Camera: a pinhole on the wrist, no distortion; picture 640 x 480 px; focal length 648.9 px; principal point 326.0 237.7 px. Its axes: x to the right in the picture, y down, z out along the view. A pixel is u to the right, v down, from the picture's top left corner.
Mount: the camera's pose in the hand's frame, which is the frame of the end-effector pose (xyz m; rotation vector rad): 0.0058 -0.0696 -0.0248 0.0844 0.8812 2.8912
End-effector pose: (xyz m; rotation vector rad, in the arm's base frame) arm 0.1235 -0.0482 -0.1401 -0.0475 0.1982 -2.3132
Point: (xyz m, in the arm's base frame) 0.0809 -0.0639 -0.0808
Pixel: 142.3 303.5
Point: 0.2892 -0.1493 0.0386
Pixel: 498.8 122.7
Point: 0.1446 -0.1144 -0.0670
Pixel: 289.8 74.0
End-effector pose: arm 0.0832 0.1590 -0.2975 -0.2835 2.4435 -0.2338
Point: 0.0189 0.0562 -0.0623
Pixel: behind the camera
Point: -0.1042 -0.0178 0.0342
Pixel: behind the camera
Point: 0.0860 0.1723 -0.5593
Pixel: 47.0 222.8
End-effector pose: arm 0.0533 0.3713 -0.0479 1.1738 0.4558 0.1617
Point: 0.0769 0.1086 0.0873
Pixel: 615.8 462.8
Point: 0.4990 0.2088 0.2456
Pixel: 89.2 186.2
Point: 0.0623 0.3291 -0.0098
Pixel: 533.5 69.5
